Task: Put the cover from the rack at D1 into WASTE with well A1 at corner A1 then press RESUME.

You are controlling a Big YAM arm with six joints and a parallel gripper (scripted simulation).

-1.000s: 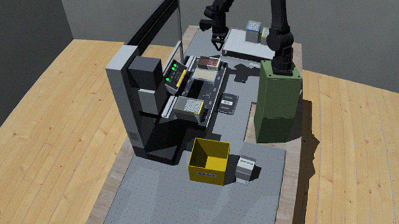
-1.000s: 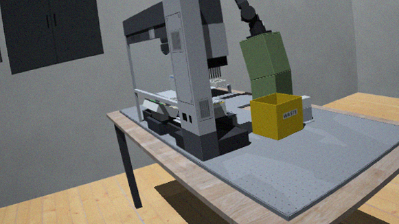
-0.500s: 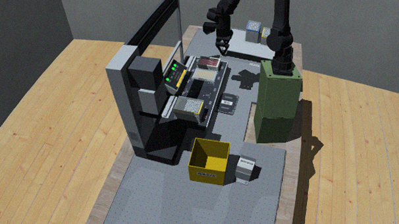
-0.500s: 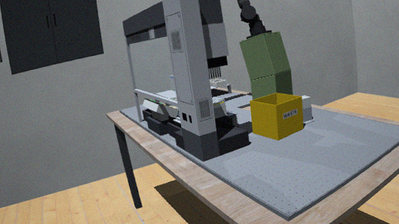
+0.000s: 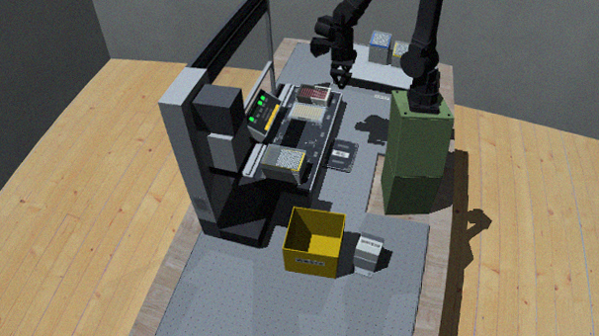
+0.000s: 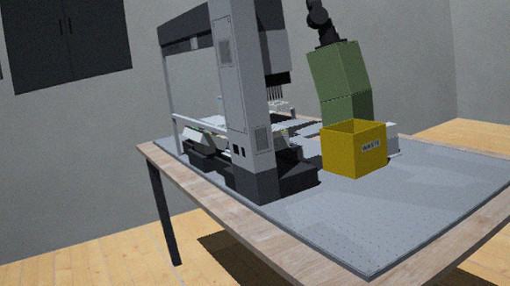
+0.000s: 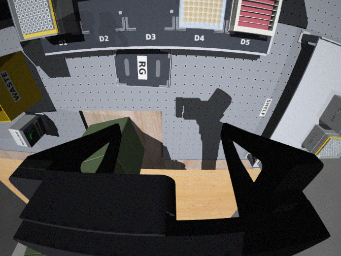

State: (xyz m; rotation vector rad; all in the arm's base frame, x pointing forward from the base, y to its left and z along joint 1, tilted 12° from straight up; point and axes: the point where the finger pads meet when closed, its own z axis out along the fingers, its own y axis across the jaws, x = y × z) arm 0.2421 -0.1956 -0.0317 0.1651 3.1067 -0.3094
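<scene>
The clear cover lies 220 mm to the left of my hand, 170 mm below it and 170 mm ahead of it. Also, from my hand: yellow tip rack (230 mm to the left, 190 mm below, 180 mm ahead); then shelf (450 mm to the right, 230 mm below, 190 mm behind); then head (420 mm to the left, 280 mm ahead, 100 mm above).
</scene>
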